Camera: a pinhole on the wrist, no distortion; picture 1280 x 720 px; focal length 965.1 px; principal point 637.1 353.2 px. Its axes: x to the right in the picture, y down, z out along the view. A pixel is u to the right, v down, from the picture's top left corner.
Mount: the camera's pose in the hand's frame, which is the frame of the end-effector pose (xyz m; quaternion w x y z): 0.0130 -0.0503 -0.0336 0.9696 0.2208 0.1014 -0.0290
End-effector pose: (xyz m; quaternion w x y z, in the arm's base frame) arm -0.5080 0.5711 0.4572 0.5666 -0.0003 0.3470 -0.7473
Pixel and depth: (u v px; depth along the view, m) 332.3 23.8 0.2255
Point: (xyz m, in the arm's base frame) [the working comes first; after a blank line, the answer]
In the camera's frame: -0.0712 -0.0770 0.2255

-0.6251 0.5394 0.6908
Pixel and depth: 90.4 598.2 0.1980
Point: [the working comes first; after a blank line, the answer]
In the camera's frame: -0.1122 0.0503 0.1980

-0.4911 0.5321 0.6664
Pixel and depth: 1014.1 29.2 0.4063
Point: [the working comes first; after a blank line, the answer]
In the camera's frame: 0.1587 -0.1364 0.4063

-0.7954 0.2969 0.7271
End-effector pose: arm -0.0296 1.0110 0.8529 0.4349 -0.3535 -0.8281 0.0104
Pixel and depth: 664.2 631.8 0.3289
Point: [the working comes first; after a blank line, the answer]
In the camera's frame: 0.0092 0.0949 0.3289

-0.3403 1.0706 0.7704
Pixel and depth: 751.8 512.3 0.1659
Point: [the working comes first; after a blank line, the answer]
In the camera's frame: 0.0197 0.0273 0.1659

-0.1978 1.0114 0.8568
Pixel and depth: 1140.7 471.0 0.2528
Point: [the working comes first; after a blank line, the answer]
In the camera's frame: 0.1319 0.0309 0.2528

-0.3051 1.0753 0.9243
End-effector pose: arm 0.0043 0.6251 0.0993 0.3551 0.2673 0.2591 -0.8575
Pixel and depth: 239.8 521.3 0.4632
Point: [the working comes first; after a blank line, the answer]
In the camera's frame: -0.1907 0.0807 0.4632

-0.2023 0.4864 0.5202
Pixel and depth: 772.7 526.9 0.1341
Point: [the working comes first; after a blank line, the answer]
In the camera's frame: 0.0188 0.0241 0.1341

-0.1211 0.5933 0.1496
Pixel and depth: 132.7 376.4 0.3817
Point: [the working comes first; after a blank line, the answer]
In the camera's frame: -0.1995 0.0092 0.3817

-0.1778 0.5822 0.4749
